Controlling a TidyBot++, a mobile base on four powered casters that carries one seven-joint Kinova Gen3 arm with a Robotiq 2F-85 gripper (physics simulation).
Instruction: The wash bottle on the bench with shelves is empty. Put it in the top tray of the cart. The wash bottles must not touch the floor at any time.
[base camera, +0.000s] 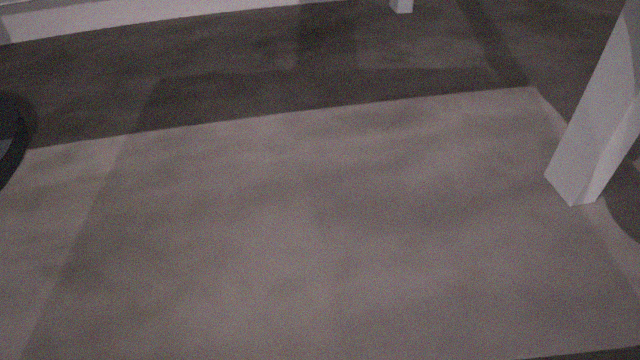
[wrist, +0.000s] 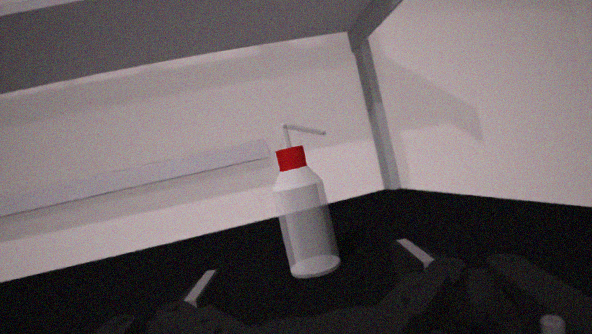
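Observation:
A clear, empty wash bottle with a red cap and a thin bent spout stands upright on the black bench top in the middle of the wrist view. My gripper is open, with one fingertip at the lower left and the other at the lower right of the wrist view. The bottle stands beyond the fingertips, roughly in line with the gap between them, and they do not appear to touch it. The cart's top tray does not show in either view.
A grey shelf spans above the bottle, with an upright post behind and right of it. A pale wall stands behind. In the base camera view a white leg stands at right and a dark round object at the left edge.

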